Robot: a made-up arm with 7 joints.
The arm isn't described. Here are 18 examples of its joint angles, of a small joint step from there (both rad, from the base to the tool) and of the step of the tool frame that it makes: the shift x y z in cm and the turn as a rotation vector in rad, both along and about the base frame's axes.
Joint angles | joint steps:
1: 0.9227 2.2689 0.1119 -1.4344 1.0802 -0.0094 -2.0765 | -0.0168 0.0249 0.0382 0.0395 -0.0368 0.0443 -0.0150
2: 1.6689 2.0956 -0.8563 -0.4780 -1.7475 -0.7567 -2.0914 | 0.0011 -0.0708 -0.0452 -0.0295 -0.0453 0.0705 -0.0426
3: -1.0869 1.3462 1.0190 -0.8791 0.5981 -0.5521 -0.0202 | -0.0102 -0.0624 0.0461 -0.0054 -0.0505 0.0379 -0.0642
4: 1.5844 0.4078 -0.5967 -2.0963 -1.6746 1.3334 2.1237 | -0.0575 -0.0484 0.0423 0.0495 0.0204 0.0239 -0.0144
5: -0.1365 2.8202 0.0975 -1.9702 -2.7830 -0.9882 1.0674 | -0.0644 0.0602 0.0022 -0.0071 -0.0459 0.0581 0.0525
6: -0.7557 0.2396 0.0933 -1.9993 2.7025 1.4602 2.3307 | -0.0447 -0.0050 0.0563 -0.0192 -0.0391 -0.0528 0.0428
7: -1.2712 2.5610 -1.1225 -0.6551 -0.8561 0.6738 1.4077 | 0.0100 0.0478 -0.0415 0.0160 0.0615 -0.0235 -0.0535
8: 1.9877 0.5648 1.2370 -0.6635 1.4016 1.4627 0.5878 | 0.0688 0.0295 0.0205 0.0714 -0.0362 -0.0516 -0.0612
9: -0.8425 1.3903 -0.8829 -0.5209 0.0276 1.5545 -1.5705 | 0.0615 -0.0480 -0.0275 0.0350 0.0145 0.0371 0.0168
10: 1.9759 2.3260 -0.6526 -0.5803 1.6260 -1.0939 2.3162 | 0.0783 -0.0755 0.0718 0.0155 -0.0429 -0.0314 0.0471
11: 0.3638 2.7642 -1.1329 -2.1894 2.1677 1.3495 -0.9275 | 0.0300 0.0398 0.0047 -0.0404 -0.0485 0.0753 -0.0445
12: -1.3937 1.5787 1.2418 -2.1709 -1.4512 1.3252 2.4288 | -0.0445 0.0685 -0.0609 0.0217 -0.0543 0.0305 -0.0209
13: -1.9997 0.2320 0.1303 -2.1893 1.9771 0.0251 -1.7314 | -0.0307 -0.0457 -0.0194 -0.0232 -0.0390 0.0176 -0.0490
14: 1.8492 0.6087 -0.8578 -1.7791 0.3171 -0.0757 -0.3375 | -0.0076 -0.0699 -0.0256 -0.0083 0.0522 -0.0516 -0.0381
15: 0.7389 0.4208 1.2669 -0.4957 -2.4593 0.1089 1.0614 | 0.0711 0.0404 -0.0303 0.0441 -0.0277 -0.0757 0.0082
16: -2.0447 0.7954 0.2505 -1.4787 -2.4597 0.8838 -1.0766 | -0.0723 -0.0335 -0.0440 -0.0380 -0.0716 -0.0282 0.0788
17: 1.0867 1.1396 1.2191 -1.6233 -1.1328 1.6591 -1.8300 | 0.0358 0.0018 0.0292 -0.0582 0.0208 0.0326 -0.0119
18: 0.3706 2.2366 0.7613 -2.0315 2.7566 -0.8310 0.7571 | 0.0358 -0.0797 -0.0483 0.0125 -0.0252 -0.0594 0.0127
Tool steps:
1: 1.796 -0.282 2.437 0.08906 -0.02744 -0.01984
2: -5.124 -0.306 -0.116 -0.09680 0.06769 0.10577
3: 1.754 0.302 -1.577 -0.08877 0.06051 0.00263
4: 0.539 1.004 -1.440 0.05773 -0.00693 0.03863
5: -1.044 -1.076 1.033 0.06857 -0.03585 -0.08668
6: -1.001 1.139 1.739 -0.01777 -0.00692 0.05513
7: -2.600 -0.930 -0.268 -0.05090 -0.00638 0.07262
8: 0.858 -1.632 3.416 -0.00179 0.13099 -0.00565
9: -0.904 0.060 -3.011 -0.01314 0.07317 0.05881
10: -3.219 0.513 0.604 -0.03499 -0.00173 0.08554
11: -0.351 -0.589 0.253 -0.06383 0.12479 -0.01720
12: -0.616 -1.703 0.247 -0.03696 -0.03981 0.03288
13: -1.075 -0.480 -0.991 -0.03664 -0.05458 0.00613
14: 2.019 -2.504 -0.790 0.02144 -0.06746 0.10639
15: -2.224 -0.233 2.718 -0.09679 0.07401 0.02516
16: -2.644 -2.484 0.156 0.10764 -0.08280 0.02637
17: 1.170 -1.143 0.712 0.02241 -0.01718 -0.02451
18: 1.188 3.119 -1.375 -0.09374 0.00097 0.09798
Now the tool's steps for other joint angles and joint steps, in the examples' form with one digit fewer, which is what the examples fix.
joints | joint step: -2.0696 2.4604 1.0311 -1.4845 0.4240 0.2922 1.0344 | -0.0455 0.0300 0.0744 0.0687 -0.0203 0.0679 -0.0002
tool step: -0.22 1.87 -4.56 0.0011 -0.0870 -0.1249
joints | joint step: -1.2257 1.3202 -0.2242 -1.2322 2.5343 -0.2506 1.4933 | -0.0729 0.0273 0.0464 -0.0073 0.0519 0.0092 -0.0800
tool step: -3.02 0.02 3.61 0.0099 -0.1009 0.0084
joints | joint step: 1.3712 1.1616 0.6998 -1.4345 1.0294 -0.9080 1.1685 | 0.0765 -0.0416 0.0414 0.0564 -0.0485 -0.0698 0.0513
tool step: -4.38 1.05 1.71 0.0523 0.0172 0.0292
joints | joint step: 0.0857 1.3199 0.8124 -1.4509 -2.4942 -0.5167 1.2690 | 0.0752 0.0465 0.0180 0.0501 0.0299 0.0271 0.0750
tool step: -0.24 1.03 -0.01 -0.0484 -0.0127 0.0197
